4 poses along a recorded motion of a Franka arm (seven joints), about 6.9 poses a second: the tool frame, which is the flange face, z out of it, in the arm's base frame.
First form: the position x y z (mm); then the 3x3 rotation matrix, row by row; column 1 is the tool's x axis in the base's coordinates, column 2 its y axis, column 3 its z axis. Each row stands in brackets.
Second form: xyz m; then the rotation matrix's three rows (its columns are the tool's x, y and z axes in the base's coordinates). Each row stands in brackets. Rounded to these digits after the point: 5 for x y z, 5 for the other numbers.
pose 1, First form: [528.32 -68.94 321.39], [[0.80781 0.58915 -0.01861], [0.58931 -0.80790 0.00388], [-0.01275 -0.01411 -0.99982]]
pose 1, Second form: [0.52832 -0.06894 0.32139], [[0.80781 0.58915 -0.01861], [0.58931 -0.80790 0.00388], [-0.01275 -0.01411 -0.99982]]
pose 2, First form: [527.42 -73.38 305.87], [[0.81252 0.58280 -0.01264], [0.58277 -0.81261 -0.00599], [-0.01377 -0.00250 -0.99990]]
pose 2, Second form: [0.52742 -0.07338 0.30587], [[0.81252 0.58280 -0.01264], [0.58277 -0.81261 -0.00599], [-0.01377 -0.00250 -0.99990]]
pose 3, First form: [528.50 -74.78 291.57], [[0.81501 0.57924 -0.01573], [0.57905 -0.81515 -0.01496], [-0.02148 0.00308 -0.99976]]
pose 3, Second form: [0.52850 -0.07478 0.29157], [[0.81501 0.57924 -0.01573], [0.57905 -0.81515 -0.01496], [-0.02148 0.00308 -0.99976]]
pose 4, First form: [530.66 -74.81 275.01], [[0.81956 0.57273 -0.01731], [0.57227 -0.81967 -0.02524], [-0.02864 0.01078 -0.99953]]
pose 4, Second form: [0.53066 -0.07481 0.27501], [[0.81956 0.57273 -0.01731], [0.57227 -0.81967 -0.02524], [-0.02864 0.01078 -0.99953]]
